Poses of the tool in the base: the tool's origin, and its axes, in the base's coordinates. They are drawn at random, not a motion.
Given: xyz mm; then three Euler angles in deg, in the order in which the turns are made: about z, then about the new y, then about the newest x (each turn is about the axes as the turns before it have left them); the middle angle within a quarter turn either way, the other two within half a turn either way.
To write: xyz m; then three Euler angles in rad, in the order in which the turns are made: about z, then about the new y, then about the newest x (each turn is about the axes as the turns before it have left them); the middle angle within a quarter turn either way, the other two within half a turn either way. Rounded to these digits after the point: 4 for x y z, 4 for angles.
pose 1, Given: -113.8, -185.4, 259.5, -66.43, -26.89, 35.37
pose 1, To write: -0.1138, -0.1854, 0.2595, -1.1594, -0.4693, 0.6173
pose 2, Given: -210.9, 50.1, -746.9, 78.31, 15.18, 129.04
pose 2, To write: -0.2109, 0.0501, -0.7469, 1.3668, 0.2649, 2.2522
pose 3, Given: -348.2, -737.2, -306.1, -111.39, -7.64, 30.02
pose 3, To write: -0.3482, -0.7372, -0.3061, -1.9441, -0.1333, 0.5239
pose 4, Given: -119.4, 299.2, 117.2, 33.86, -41.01, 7.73
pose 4, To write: -0.1194, 0.2992, 0.1172, 0.5910, -0.7158, 0.1349
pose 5, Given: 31.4, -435.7, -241.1, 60.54, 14.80, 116.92
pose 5, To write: 0.0314, -0.4357, -0.2411, 1.0566, 0.2583, 2.0406
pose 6, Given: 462.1, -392.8, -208.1, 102.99, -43.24, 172.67
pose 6, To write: 0.4621, -0.3928, -0.2081, 1.7975, -0.7547, 3.0137
